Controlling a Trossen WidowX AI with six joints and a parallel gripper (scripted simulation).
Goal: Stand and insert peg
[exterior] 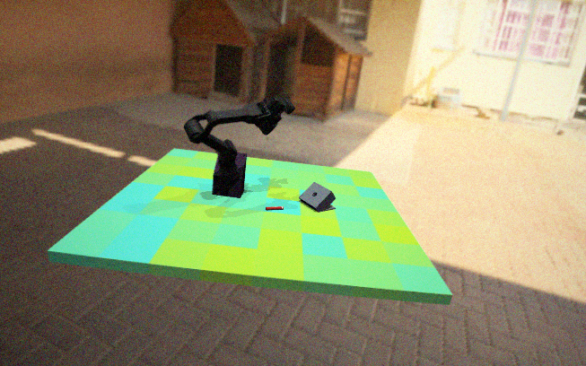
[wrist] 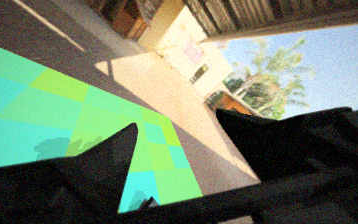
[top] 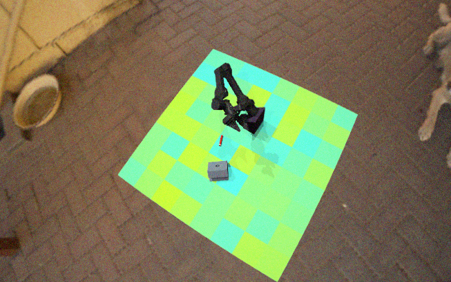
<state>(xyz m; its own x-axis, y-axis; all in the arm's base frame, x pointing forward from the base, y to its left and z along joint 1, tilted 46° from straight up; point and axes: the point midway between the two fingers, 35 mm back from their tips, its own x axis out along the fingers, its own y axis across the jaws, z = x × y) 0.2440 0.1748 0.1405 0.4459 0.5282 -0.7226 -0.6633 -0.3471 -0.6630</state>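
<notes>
My gripper tip is now 20 mm short of the red peg, 190 mm to the left of it and 380 mm above it. Round my gripper tip: grey sloped panel 200 mm ahead, 100 mm to the right, 340 mm below.
</notes>
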